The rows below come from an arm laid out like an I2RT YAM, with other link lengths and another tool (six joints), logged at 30 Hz.
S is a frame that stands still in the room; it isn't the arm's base.
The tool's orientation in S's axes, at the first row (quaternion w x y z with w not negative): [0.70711 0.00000 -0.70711 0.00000]
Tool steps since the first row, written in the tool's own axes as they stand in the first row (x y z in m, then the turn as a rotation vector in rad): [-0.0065 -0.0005 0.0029 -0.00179 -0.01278 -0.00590]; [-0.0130 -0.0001 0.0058 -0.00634 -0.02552 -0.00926]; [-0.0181 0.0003 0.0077 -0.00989 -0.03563 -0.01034]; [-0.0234 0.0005 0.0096 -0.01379 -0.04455 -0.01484]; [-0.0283 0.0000 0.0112 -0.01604 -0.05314 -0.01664]
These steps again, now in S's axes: [-0.0029 -0.0005 -0.0065 0.00590 -0.01278 -0.00179]; [-0.0058 -0.0001 -0.0130 0.00926 -0.02552 -0.00634]; [-0.0077 0.0003 -0.0181 0.01034 -0.03563 -0.00989]; [-0.0096 0.0005 -0.0234 0.01484 -0.04455 -0.01379]; [-0.0112 0.0000 -0.0283 0.01664 -0.05314 -0.01604]
